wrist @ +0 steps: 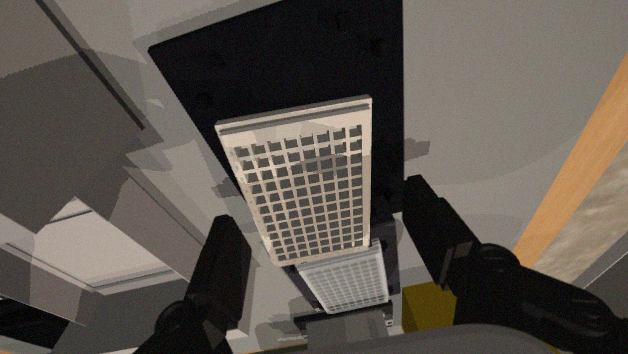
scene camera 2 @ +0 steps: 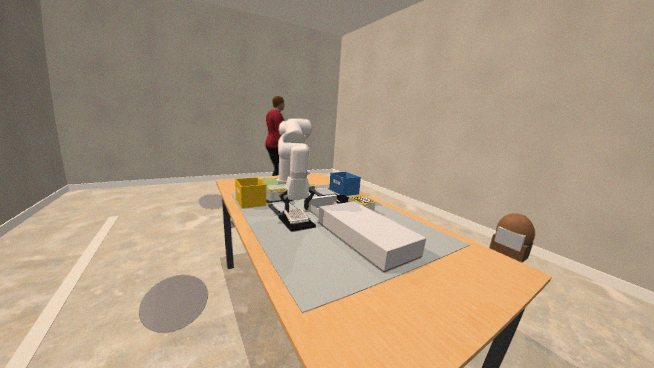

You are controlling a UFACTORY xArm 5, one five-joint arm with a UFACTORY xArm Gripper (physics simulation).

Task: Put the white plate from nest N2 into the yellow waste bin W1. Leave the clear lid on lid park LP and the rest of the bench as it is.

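Where they show: gripper, fingertip midpoint: (wrist: 320,215) (scene camera 2: 296,210); arm's base at its link origin: (scene camera 2: 285,180).
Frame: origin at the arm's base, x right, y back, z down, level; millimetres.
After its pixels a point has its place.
Note:
The white gridded plate (scene camera 2: 297,215) {x 175, y -638, z 2 mm} (wrist: 305,190) {x 175, y -637, z 4 mm} sits on the black nest (scene camera 2: 300,226) {x 197, y -724, z 17 mm} (wrist: 300,60) {x 193, y -712, z 18 mm}; no N2 label can be read. My gripper (scene camera 2: 297,208) {x 184, y -649, z -30 mm} (wrist: 320,215) {x 184, y -649, z -30 mm} is open and empty, its fingers spread wide on both sides of the plate, above it and not seen touching it. The yellow waste bin (scene camera 2: 250,193) {x 339, y -388, z -50 mm} (wrist: 427,307) {x 276, y -387, z -2 mm} stands at the left edge of the bench, beyond the nest. A clear, pale gridded piece, apparently the lid (wrist: 350,282) {x 186, y -489, z 5 mm}, lies beyond the plate in the wrist view; I cannot tell what is under it.
A long white box (scene camera 2: 372,232) {x 38, y -1012, z -54 mm} lies right of the nest on the grey mat (scene camera 2: 320,285) {x 298, y -1098, z 30 mm}. A blue bin (scene camera 2: 344,184) {x -263, y -382, z -50 mm} and a yellow-rimmed rack (scene camera 2: 362,200) {x -177, y -681, z -47 mm} stand at the back right. A person in red (scene camera 2: 273,130) stands behind the arm.

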